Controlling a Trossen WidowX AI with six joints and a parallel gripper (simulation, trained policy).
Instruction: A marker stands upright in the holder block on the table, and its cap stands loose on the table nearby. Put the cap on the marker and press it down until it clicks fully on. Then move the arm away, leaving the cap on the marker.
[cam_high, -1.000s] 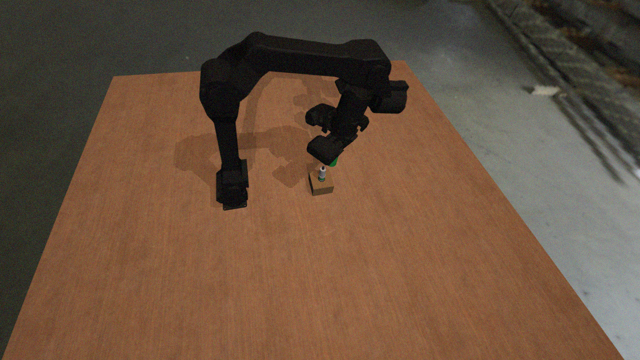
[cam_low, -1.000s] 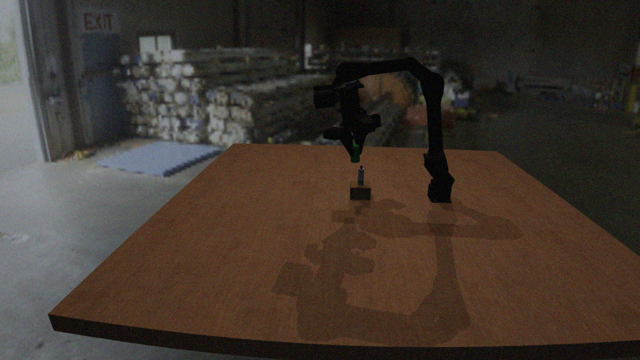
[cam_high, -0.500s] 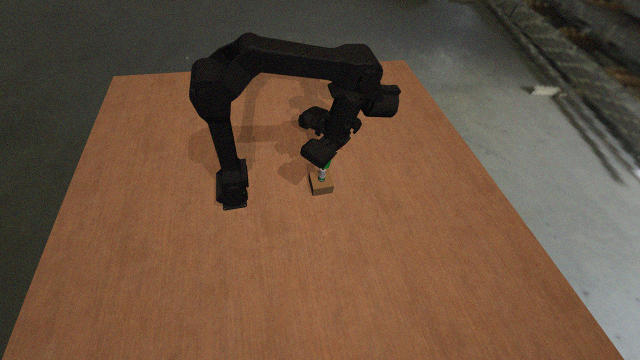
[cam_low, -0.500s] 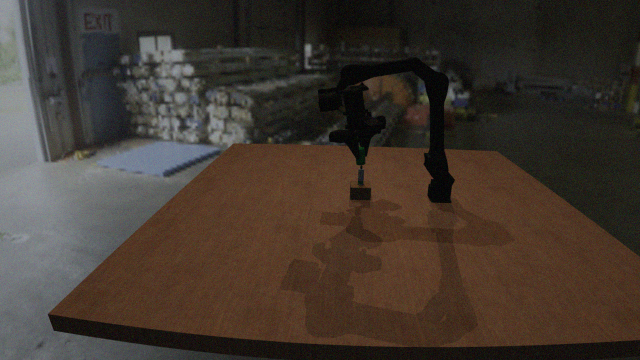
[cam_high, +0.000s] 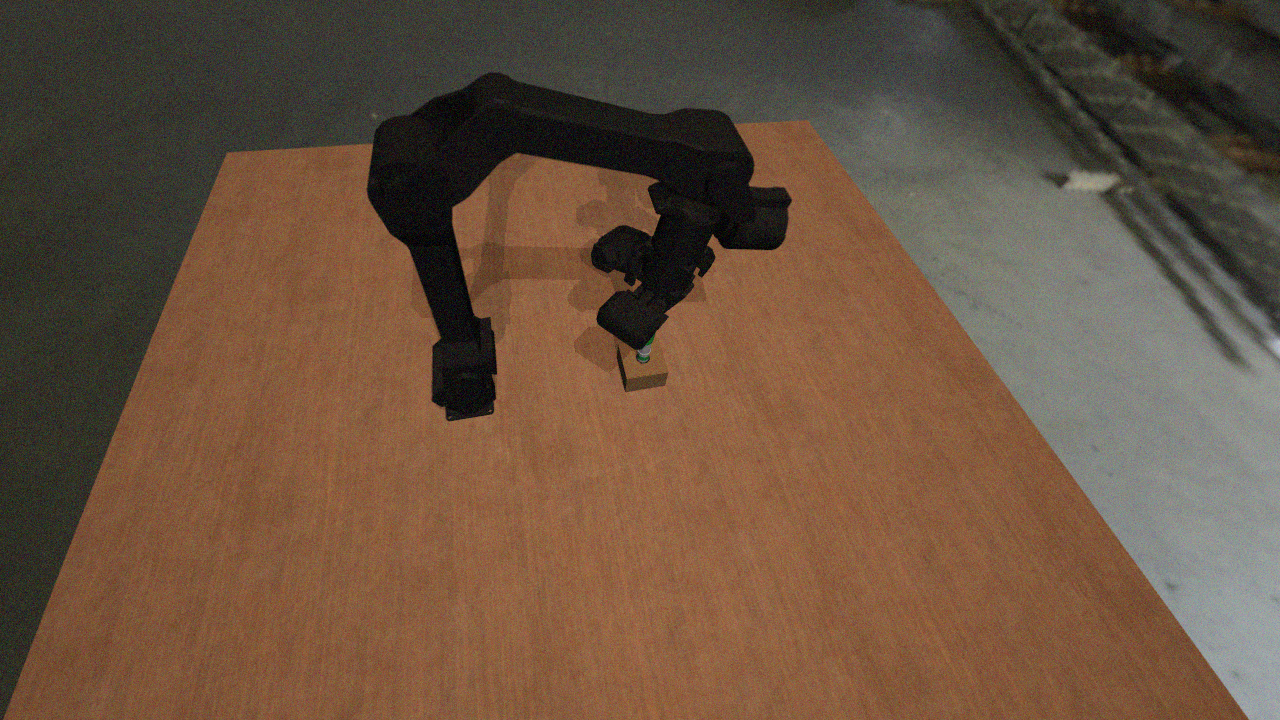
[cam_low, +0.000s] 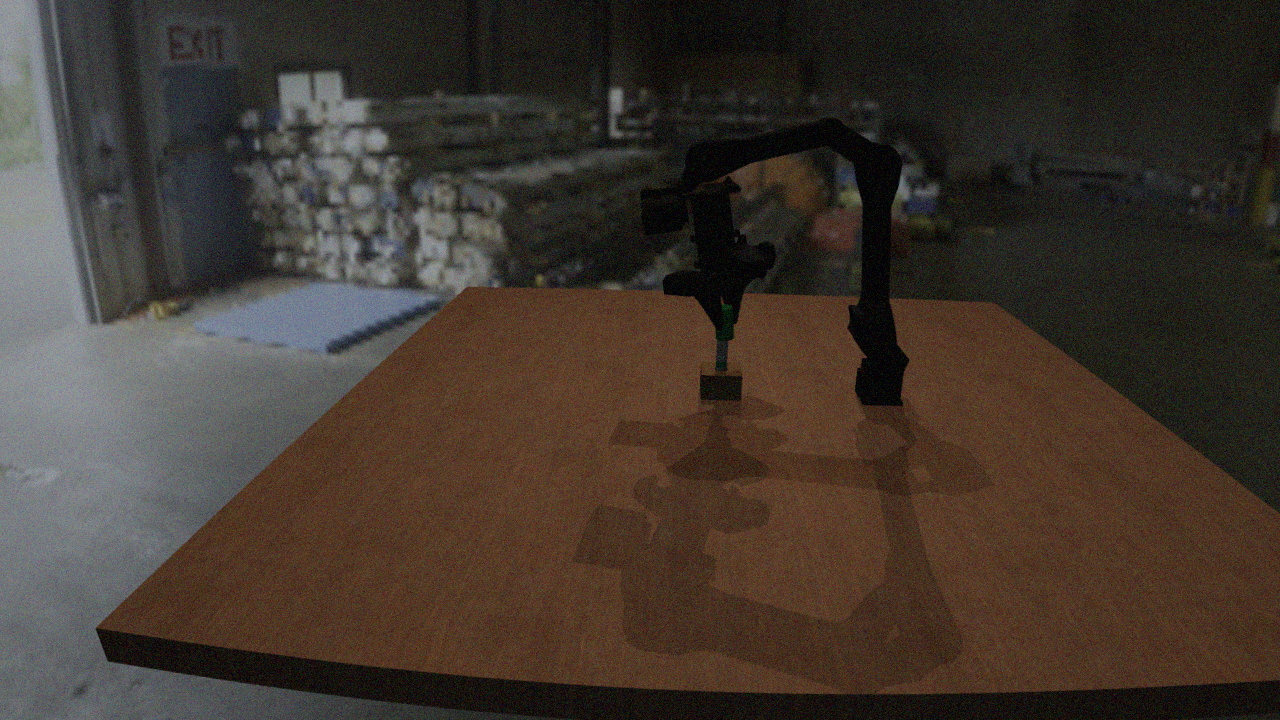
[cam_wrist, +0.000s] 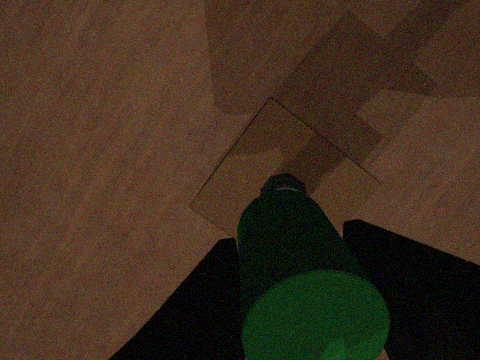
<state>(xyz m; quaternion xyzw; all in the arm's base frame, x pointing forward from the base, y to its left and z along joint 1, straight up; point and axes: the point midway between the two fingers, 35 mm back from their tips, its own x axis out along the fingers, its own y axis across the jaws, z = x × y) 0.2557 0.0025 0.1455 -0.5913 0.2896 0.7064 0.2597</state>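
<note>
Now: the green cap 10 mm above my gripper tip. Also, from my gripper tip: holder block (10 mm ahead, 10 mm to the right, 90 mm below).
</note>
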